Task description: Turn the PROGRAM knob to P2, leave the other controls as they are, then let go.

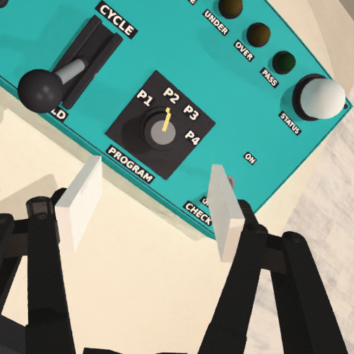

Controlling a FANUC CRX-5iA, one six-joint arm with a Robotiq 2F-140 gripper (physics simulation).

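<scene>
The PROGRAM knob (162,132) is a round black knob with a grey cap, on a black square plate (156,82) of the teal panel (210,80). Its yellow pointer line (166,119) points at the P2 label (171,95). The labels P1 (144,97), P3 (191,112) and P4 (192,137) stand around it. My gripper (155,177) is open, with its two pale pads wide apart and nothing between them. It is clear of the knob, which shows beyond and above the gap between the pads.
The CYCLE lever (41,91) with a black ball stands at the left. Dark lamps UNDER (230,7), OVER (258,34) and PASS (284,62) and a white STATUS dome (322,98) are at the upper right. The CHECK switch (231,181) is partly hidden behind the right pad.
</scene>
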